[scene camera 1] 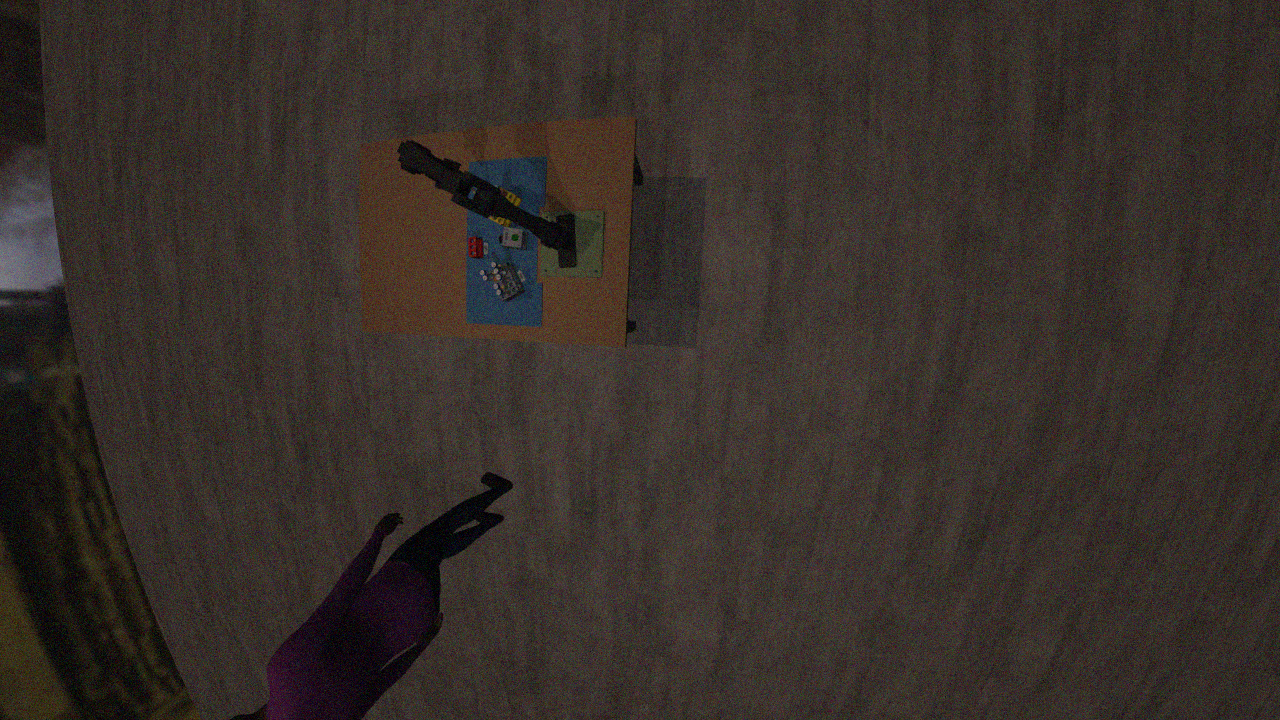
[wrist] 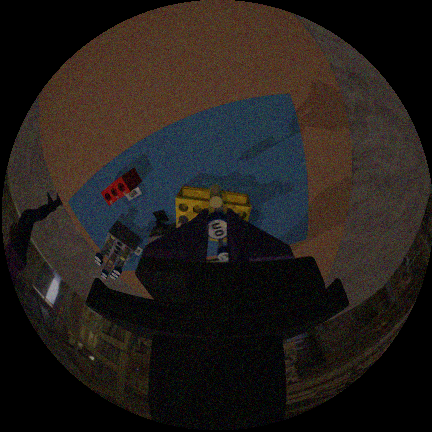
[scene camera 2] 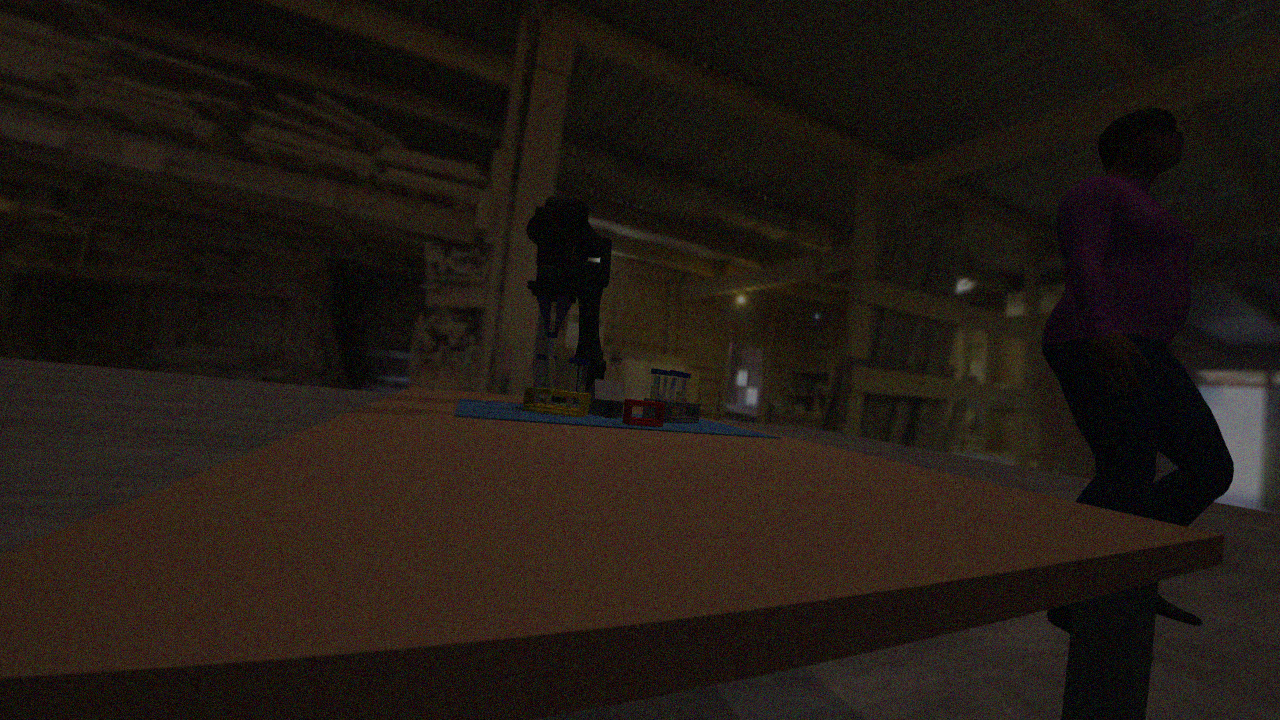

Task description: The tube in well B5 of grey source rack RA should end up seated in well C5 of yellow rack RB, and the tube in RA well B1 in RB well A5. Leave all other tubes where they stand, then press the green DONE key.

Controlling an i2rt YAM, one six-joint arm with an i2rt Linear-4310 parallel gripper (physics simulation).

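Seen in the pictures: gripper, fingertip midpoint: (wrist: pixel 217 214) (scene camera 2: pixel 551 334); arm's base, origin of the base link: (scene camera 1: pixel 566 241).
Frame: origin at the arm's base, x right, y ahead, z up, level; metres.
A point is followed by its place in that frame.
Observation:
My gripper (scene camera 2: pixel 553 331) @(x 0.205, y 0.334, z 0.157 m) (wrist: pixel 217 214) @(x 0.205, y 0.334, z 0.157 m) is shut on a tube (wrist: pixel 217 228) @(x 0.202, y 0.326, z 0.165 m) with a white-labelled cap. The tube's tip shows over yellow rack RB (scene camera 1: pixel 512 196) (scene camera 2: pixel 556 402) (wrist: pixel 183 216). Whether the tip touches the rack, and over which well it is, I cannot tell. The fingers hide part of RB. Another labelled cap (wrist: pixel 223 256) @(x 0.172, y 0.240, z 0.119 m) shows between the fingers. Grey rack RA (scene camera 1: pixel 510 282) (scene camera 2: pixel 684 413) (wrist: pixel 122 236) @(x -0.086, y 0.282, z 0.029 m) stands apart from RB and holds several capped tubes. The green DONE key (scene camera 1: pixel 514 237) @(x 0.018, y 0.187, z 0.065 m) sits on a pale box. In scene camera 1 the arm hides the gripper.
A red rack (scene camera 1: pixel 476 247) @(x 0.001, y 0.371, z 0.041 m) (scene camera 2: pixel 644 412) (wrist: pixel 116 189) @(x 0.015, y 0.389, z 0.045 m) stands on the blue mat (scene camera 1: pixel 501 313) @(x -0.268, y 0.302, z -0.005 m) (scene camera 2: pixel 483 410) @(x 0.314, y 0.318, z -0.005 m) (wrist: pixel 200 145) @(x 0.185, y 0.377, z -0.005 m). A small dark object (wrist: pixel 160 220) @(x 0.026, y 0.268, z -0.004 m) lies between RA and RB. The arm's base stands on a green plate (scene camera 1: pixel 588 246) @(x -0.026, y -0.086, z 0.001 m). A person (scene camera 1: pixel 358 626) (scene camera 2: pixel 1127 259) is near the table.

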